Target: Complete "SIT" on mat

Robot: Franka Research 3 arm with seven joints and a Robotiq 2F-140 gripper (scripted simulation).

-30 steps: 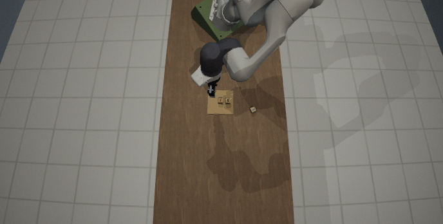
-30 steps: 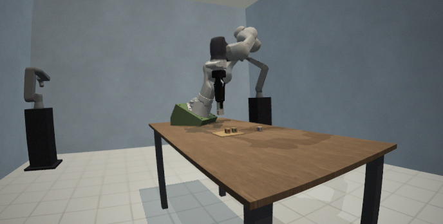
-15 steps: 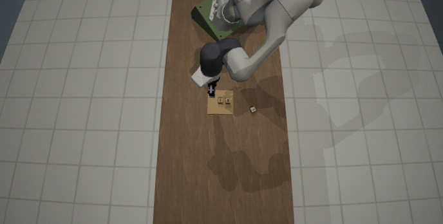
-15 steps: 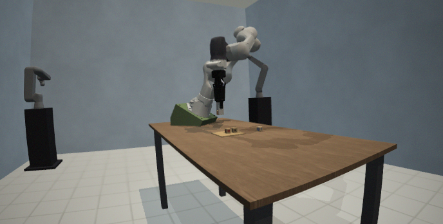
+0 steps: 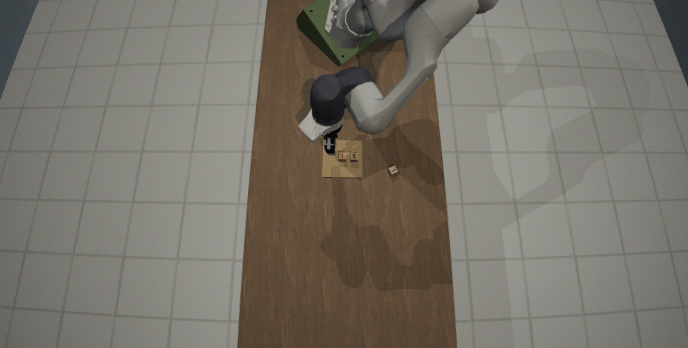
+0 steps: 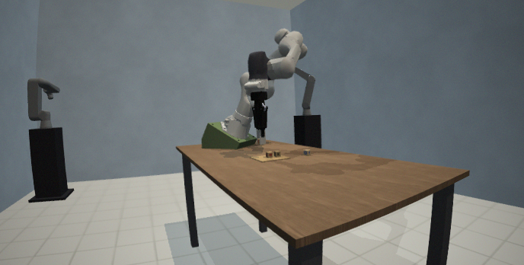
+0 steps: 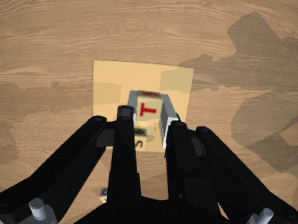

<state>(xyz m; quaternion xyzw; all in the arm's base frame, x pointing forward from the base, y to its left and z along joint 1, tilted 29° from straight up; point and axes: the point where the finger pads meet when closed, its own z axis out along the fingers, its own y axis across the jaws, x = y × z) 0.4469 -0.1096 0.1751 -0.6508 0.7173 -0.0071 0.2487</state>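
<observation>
Right now the I block is 9 cm below my hand, 4 cm to the left of it and 1 cm ahead of it. The rest, counted from my hand: S block (9 cm below, 8 cm to the left, 1 cm ahead); mat (10 cm below, 4 cm to the left, 1 cm ahead).
</observation>
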